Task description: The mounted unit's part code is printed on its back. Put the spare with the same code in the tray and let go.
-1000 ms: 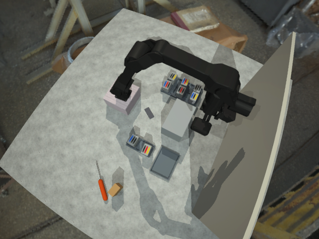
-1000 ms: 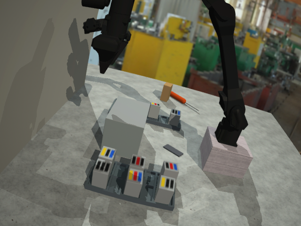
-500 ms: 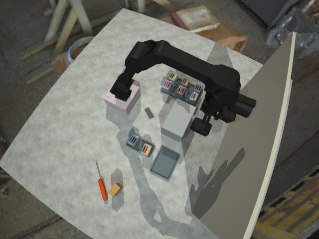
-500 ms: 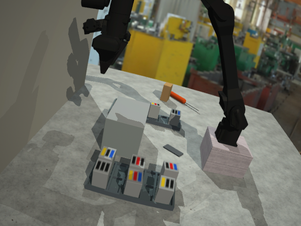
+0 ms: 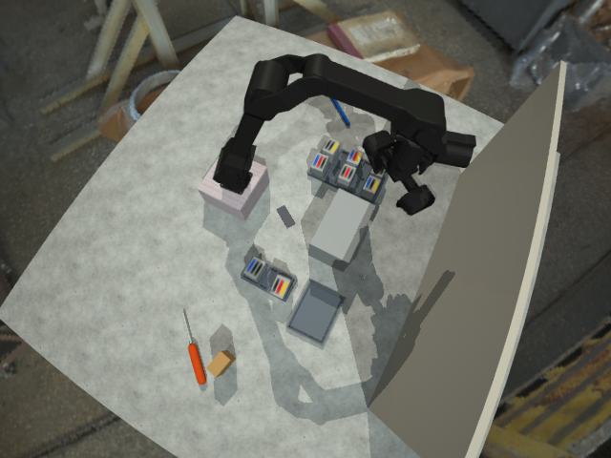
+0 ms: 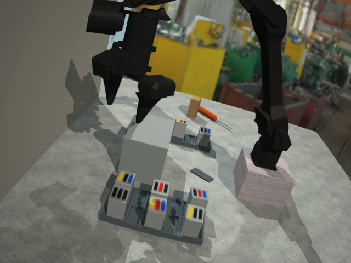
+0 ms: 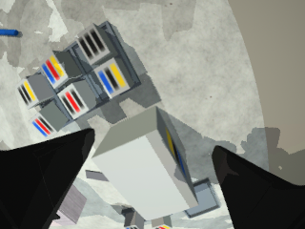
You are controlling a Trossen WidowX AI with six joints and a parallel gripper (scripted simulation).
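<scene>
The spare is 3 cm behind my gripper tip, 6 cm to the left of it and 12 cm below it. The rest, counted from my gripper tip: mounted unit: 6 cm behind, 9 cm to the right, 11 cm below; grey tray: 4 cm behind, 30 cm to the right, 16 cm below; tall panel: 19 cm ahead, 11 cm to the right, 6 cm above.
</scene>
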